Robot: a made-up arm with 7 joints. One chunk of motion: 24 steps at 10 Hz.
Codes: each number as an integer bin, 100 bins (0 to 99) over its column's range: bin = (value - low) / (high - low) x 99, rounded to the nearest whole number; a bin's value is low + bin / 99 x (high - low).
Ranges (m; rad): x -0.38..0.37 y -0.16..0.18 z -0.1..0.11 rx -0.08..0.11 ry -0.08..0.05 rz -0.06..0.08
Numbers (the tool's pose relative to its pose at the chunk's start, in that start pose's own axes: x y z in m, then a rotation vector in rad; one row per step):
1: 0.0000 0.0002 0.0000 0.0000 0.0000 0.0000
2: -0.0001 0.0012 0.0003 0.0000 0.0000 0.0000
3: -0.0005 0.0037 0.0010 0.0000 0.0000 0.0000
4: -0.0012 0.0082 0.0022 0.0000 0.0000 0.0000
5: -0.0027 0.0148 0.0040 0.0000 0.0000 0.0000
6: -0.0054 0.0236 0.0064 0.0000 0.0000 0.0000
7: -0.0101 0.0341 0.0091 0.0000 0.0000 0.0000
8: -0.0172 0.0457 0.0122 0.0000 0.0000 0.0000
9: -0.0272 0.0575 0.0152 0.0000 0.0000 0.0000
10: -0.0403 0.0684 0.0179 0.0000 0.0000 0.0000
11: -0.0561 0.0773 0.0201 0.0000 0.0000 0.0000
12: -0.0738 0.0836 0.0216 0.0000 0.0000 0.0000
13: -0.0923 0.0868 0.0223 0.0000 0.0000 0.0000
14: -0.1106 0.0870 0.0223 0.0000 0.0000 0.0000
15: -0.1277 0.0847 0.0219 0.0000 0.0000 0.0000
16: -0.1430 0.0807 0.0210 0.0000 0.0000 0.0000
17: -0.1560 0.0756 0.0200 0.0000 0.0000 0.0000
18: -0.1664 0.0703 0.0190 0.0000 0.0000 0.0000
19: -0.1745 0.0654 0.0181 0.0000 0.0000 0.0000
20: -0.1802 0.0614 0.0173 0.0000 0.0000 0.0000
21: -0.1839 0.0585 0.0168 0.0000 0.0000 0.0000
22: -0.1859 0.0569 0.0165 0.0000 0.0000 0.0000
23: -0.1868 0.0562 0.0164 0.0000 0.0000 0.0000
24: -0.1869 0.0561 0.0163 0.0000 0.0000 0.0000
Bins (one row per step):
1: 50 47 47 42 61 42
2: 50 47 47 42 61 42
3: 50 48 48 42 61 42
4: 50 49 48 42 61 42
5: 50 51 49 42 61 42
6: 49 53 50 42 61 42
7: 49 57 51 42 61 42
8: 48 60 53 42 61 42
9: 47 63 54 42 61 42
10: 45 67 56 42 61 42
11: 43 69 57 42 61 42
12: 40 71 57 42 61 42
13: 38 72 58 42 61 42
14: 36 72 58 42 61 42
15: 33 71 57 42 61 42
16: 31 70 57 42 61 42
17: 30 69 57 42 61 42
18: 28 67 56 42 61 42
19: 27 66 56 42 61 42
20: 26 64 55 42 61 42
21: 26 64 55 42 61 42
22: 26 63 55 42 61 42
23: 26 63 55 42 61 42
24: 25 63 55 42 61 42

